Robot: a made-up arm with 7 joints.
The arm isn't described. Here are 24 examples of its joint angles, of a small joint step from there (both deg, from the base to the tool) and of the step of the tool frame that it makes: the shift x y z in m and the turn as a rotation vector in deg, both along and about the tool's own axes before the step.
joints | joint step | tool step
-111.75 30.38 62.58 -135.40 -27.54 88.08 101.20 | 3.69 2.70 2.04 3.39 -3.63 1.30 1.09 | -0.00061 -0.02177 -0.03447 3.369 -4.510 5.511
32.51 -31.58 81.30 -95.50 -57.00 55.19 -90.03 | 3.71 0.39 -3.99 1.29 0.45 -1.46 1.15 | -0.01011 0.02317 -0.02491 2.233 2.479 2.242
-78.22 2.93 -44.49 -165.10 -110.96 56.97 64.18 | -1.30 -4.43 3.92 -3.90 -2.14 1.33 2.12 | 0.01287 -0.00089 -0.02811 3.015 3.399 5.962
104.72 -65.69 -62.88 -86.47 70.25 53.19 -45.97 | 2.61 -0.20 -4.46 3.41 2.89 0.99 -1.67 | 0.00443 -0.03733 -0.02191 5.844 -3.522 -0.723
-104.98 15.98 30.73 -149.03 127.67 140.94 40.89 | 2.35 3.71 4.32 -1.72 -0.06 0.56 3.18 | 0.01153 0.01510 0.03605 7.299 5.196 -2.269
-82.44 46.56 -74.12 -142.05 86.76 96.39 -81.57 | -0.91 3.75 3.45 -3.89 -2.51 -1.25 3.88 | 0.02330 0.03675 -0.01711 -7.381 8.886 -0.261
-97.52 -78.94 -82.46 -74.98 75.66 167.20 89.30 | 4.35 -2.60 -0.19 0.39 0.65 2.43 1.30 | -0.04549 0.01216 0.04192 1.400 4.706 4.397
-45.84 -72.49 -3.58 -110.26 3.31 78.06 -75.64 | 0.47 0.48 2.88 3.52 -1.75 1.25 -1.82 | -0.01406 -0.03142 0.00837 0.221 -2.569 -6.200
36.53 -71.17 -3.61 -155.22 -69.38 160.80 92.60 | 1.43 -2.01 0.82 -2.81 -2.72 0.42 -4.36 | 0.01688 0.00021 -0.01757 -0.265 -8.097 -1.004
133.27 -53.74 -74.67 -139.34 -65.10 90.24 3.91 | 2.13 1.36 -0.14 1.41 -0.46 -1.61 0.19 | -0.00296 -0.01619 0.00850 -0.820 0.371 -2.451
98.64 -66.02 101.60 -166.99 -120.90 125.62 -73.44 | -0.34 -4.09 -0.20 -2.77 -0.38 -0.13 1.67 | 0.00352 -0.01091 0.02242 1.297 -3.784 1.505
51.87 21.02 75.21 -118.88 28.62 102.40 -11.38 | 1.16 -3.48 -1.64 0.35 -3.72 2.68 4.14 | -0.01628 -0.00152 -0.01033 5.234 6.104 -3.995
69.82 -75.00 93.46 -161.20 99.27 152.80 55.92 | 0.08 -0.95 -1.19 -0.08 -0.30 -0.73 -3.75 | -0.00155 -0.00226 0.00116 0.076 -3.401 -0.503
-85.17 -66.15 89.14 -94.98 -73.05 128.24 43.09 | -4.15 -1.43 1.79 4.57 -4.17 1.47 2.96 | -0.03356 -0.00187 0.01351 5.066 0.541 -0.355
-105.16 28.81 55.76 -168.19 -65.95 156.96 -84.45 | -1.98 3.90 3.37 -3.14 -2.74 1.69 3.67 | -0.01318 0.00050 0.02308 5.227 -0.856 -1.996
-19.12 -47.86 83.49 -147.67 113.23 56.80 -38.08 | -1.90 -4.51 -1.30 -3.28 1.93 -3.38 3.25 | 0.02076 -0.01091 -0.00615 3.387 3.256 2.513
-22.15 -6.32 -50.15 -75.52 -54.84 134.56 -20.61 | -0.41 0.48 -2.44 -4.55 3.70 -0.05 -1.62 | -0.02148 0.03768 -0.00589 -4.871 -2.793 2.892
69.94 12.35 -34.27 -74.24 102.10 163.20 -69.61 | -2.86 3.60 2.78 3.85 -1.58 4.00 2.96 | 0.00005 0.02510 -0.00251 2.013 1.164 -2.644
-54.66 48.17 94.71 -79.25 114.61 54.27 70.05 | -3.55 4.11 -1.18 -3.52 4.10 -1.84 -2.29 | 0.05672 -0.01900 -0.04221 -4.432 -8.433 -0.648
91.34 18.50 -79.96 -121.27 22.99 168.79 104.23 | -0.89 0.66 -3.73 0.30 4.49 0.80 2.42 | -0.03040 -0.01167 0.01873 -0.090 7.727 6.410
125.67 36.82 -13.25 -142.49 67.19 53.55 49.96 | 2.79 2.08 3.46 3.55 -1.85 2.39 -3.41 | -0.03446 0.02304 -0.01319 7.611 0.099 -1.684
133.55 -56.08 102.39 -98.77 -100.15 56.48 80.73 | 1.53 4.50 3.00 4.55 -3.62 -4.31 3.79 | 0.00658 0.01729 0.05589 -4.801 9.840 0.841
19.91 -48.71 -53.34 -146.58 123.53 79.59 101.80 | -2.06 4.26 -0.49 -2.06 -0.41 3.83 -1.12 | -0.01724 -0.02055 0.00009 -3.941 -3.796 7.974
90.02 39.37 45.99 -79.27 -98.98 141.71 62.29 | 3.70 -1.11 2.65 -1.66 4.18 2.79 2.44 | -0.05512 -0.04571 -0.01773 -2.375 0.175 9.820
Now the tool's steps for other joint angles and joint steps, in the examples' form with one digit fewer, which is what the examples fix.
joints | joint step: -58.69 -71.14 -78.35 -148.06 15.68 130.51 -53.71 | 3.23 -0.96 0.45 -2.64 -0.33 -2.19 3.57
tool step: -0.0015 0.0336 0.0125 -7.09 0.63 4.50
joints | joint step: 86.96 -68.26 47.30 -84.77 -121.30 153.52 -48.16 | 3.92 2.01 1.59 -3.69 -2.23 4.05 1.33
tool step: -0.0217 -0.0129 -0.0050 7.12 4.08 -1.33
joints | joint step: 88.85 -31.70 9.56 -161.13 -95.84 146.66 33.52 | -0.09 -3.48 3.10 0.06 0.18 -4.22 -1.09
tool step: -0.0008 -0.0204 -0.0065 1.12 0.70 -6.25
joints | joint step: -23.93 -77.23 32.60 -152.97 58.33 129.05 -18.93 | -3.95 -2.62 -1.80 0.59 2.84 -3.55 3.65
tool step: -0.0032 -0.0013 -0.0035 0.82 6.37 3.47
